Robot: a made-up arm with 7 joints.
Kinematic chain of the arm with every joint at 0, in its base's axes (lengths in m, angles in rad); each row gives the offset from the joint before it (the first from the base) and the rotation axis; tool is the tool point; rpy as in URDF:
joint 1: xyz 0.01 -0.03 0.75 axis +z
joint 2: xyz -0.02 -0.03 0 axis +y
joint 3: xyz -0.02 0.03 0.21 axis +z
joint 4: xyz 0.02 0.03 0 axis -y
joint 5: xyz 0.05 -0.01 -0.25 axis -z
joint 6: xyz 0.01 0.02 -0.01 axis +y
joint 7: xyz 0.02 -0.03 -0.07 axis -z
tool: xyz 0.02 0 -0.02 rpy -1.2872 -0.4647 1.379
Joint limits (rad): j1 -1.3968..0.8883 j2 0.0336..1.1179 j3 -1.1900..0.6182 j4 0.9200..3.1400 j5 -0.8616..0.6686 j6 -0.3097..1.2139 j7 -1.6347..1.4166
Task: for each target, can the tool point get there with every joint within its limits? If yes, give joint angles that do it. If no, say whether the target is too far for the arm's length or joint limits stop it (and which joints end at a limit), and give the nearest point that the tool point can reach.
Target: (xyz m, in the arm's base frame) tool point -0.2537 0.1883 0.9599
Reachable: no: joint limits stop it (at a limit: joint 1, joint 2, joint 3, joint 5, joint 6, joint 7) | nearest point -0.0594 0.2772 0.9537 | short by 0.214 m
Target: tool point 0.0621 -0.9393 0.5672
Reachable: no: too far | nearest point 0.0479 -0.5404 0.7149 | short by 0.426 m
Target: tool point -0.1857 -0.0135 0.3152
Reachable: no: joint limits stop it (at a limit: joint 1, joint 2, joint 4, joint 5) | nearest point -0.1041 -0.1573 0.5202 | short by 0.263 m
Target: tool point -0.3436 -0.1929 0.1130
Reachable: no: too far | nearest point -0.1381 -0.2102 0.5186 | short by 0.455 m
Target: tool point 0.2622 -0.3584 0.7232
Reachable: yes | joints -0.0018 0.9630 -1.0243 1.3136 -0.1001 0.0443 0.8831
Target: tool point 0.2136 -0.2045 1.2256
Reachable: yes | joints -0.5578 0.2066 -0.2727 2.3921 0.1317 0.2019 -0.4826
